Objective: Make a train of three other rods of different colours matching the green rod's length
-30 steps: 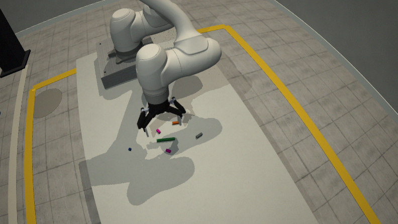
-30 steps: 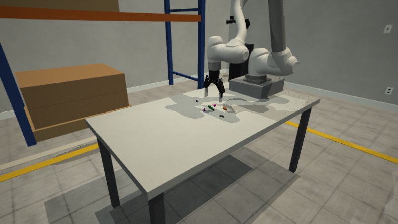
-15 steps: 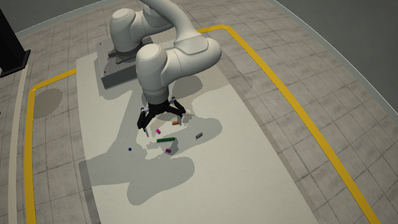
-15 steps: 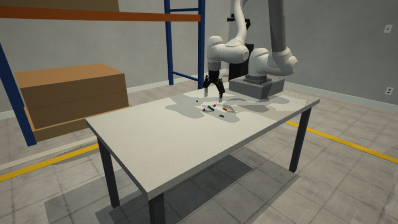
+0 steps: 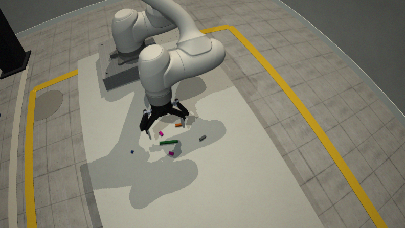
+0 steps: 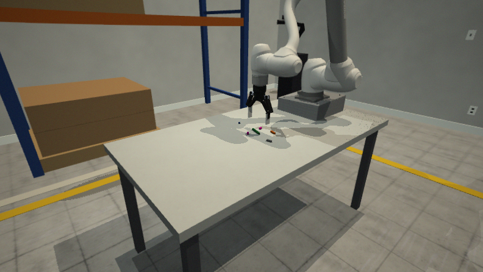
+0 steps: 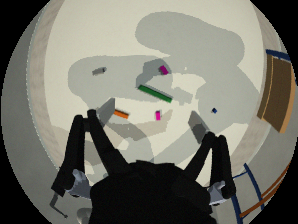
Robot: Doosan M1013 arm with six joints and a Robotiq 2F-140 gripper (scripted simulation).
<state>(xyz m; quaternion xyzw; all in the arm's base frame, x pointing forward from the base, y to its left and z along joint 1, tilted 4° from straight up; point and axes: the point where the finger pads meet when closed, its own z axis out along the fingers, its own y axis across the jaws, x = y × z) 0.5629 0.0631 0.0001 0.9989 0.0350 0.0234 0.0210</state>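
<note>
The small blue rod is 10 mm ahead of my hand, 170 mm to the right of it and 70 mm below it. From my hand the other things lie so: grey rod 40 mm ahead, 140 mm to the left, 70 mm below; green rod 20 mm ahead, 70 mm below; orange rod 60 mm behind, 70 mm to the left, 70 mm below.
</note>
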